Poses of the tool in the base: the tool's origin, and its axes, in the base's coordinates. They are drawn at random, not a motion.
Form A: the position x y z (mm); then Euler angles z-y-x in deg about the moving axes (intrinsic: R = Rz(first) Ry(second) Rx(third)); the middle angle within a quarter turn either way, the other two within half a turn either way.
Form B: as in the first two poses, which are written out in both.
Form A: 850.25 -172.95 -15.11 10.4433 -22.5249 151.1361
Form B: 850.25 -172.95 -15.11 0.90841 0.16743 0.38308 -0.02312 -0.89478 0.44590
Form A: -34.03 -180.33 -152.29 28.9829 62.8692 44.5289
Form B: -34.03 -180.33 -152.29 0.39891 0.22097 -0.88997 0.20051 0.92603 0.31980
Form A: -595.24 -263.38 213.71 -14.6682 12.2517 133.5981
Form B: -595.24 -263.38 213.71 0.94538 -0.24745 -0.21221 -0.02595 -0.70604 0.70770
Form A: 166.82 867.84 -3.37 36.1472 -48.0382 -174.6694
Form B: 166.82 867.84 -3.37 0.53993 0.39440 0.74359 0.64309 -0.76326 -0.06212
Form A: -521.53 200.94 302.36 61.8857 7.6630 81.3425
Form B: -521.53 200.94 302.36 0.46702 0.87413 -0.13335 -0.07065 0.18721 0.97978
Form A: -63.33 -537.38 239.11 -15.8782 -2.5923 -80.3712
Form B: -63.33 -537.38 239.11 0.96086 -0.27331 0.04523 0.08865 0.14868 -0.98490
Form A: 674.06 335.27 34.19 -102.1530 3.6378 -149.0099
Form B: 674.06 335.27 34.19 -0.21010 -0.97562 -0.06345 -0.83117 0.21241 -0.51385
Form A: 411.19 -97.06 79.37 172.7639 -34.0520 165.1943
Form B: 411.19 -97.06 79.37 -0.82193 0.10436 0.55995 0.26373 0.94107 0.21172
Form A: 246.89 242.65 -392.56 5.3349 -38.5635 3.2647
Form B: 246.89 242.65 -392.56 0.77853 0.07270 0.62338 -0.12817 0.99075 0.04453
